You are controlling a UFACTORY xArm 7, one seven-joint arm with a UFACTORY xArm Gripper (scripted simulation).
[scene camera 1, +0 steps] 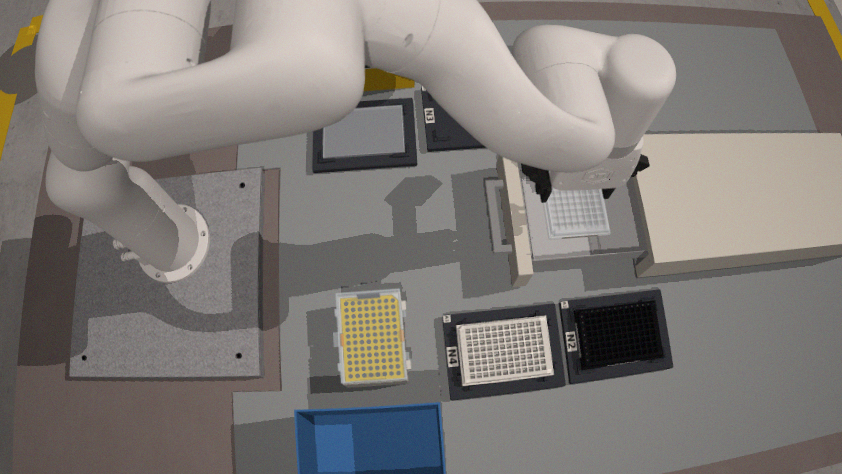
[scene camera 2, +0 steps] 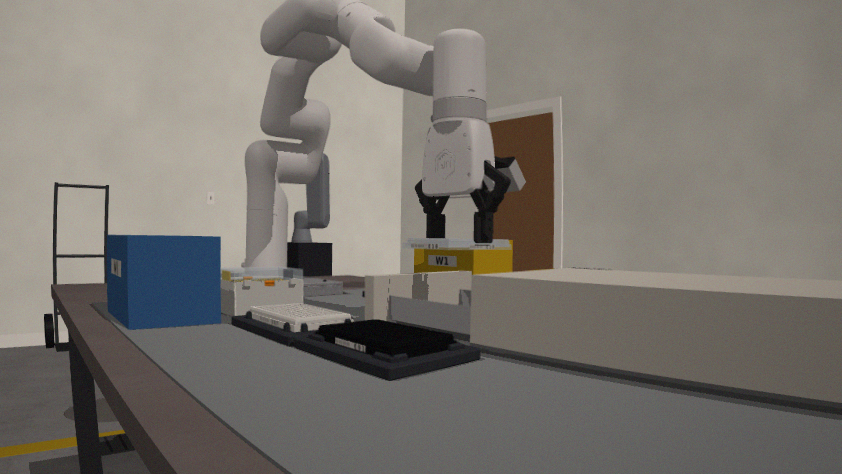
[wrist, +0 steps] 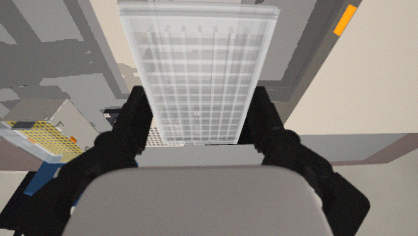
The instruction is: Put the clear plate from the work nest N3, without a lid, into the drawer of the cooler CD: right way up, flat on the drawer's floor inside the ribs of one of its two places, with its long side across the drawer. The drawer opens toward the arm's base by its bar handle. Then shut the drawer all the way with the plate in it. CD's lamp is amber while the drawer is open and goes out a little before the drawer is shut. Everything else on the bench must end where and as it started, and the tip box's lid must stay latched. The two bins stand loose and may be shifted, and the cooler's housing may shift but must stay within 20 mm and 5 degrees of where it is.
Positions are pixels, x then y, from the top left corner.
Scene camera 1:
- my gripper: 573,190
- clear plate: 555,208
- cooler CD: 716,201
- yellow bin: 375,79
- black plate: 604,356
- white plate: 468,348
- flat clear lid: 370,131
